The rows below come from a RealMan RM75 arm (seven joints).
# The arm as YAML. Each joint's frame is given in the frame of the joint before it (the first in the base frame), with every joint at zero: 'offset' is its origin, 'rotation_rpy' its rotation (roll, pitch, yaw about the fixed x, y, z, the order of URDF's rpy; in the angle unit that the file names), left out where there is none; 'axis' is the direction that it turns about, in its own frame. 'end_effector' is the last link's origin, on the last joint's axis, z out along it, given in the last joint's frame.
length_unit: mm
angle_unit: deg
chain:
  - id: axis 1
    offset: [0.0, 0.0, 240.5]
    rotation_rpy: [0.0, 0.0, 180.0]
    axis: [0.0, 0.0, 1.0]
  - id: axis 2
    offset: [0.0, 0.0, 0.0]
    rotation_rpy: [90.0, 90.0, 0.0]
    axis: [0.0, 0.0, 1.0]
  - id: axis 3
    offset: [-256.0, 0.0, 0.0]
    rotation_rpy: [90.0, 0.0, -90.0]
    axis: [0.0, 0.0, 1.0]
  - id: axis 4
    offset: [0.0, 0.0, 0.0]
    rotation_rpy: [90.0, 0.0, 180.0]
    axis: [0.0, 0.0, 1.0]
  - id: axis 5
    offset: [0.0, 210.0, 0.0]
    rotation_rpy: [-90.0, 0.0, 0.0]
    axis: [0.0, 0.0, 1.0]
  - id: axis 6
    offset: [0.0, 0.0, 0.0]
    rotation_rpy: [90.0, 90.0, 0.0]
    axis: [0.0, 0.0, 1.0]
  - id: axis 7
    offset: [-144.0, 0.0, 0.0]
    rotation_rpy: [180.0, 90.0, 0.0]
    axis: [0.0, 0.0, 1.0]
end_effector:
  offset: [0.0, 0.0, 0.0]
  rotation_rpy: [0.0, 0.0, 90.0]
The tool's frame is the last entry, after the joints.
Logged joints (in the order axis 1, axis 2, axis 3, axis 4, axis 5, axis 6, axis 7), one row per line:
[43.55 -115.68 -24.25 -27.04 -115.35 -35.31 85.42]
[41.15 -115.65 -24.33 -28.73 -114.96 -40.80 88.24]
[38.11 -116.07 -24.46 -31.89 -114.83 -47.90 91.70]
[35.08 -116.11 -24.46 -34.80 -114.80 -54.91 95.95]
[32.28 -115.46 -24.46 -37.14 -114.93 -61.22 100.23]
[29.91 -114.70 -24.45 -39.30 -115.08 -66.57 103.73]
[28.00 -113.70 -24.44 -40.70 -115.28 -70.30 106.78]
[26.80 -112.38 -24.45 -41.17 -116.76 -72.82 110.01]
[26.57 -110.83 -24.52 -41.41 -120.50 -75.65 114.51]
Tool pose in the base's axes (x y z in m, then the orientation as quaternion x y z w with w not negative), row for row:
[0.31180 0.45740 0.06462 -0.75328 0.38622 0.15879 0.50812]
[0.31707 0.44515 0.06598 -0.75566 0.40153 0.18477 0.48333]
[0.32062 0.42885 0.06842 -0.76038 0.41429 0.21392 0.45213]
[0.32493 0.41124 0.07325 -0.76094 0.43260 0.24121 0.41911]
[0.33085 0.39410 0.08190 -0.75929 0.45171 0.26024 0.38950]
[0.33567 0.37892 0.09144 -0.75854 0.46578 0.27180 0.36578]
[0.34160 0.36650 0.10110 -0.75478 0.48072 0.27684 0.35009]
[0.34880 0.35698 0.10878 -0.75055 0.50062 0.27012 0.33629]
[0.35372 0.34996 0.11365 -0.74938 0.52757 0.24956 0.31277]
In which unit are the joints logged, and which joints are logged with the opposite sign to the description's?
The joints are logged in degrees. Opposite sign: axis 2.
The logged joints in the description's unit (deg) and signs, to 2 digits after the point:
[43.55 115.68 -24.25 -27.04 -115.35 -35.31 85.42]
[41.15 115.65 -24.33 -28.73 -114.96 -40.80 88.24]
[38.11 116.07 -24.46 -31.89 -114.83 -47.90 91.70]
[35.08 116.11 -24.46 -34.80 -114.80 -54.91 95.95]
[32.28 115.46 -24.46 -37.14 -114.93 -61.22 100.23]
[29.91 114.70 -24.45 -39.30 -115.08 -66.57 103.73]
[28.00 113.70 -24.44 -40.70 -115.28 -70.30 106.78]
[26.80 112.38 -24.45 -41.17 -116.76 -72.82 110.01]
[26.57 110.83 -24.52 -41.41 -120.50 -75.65 114.51]

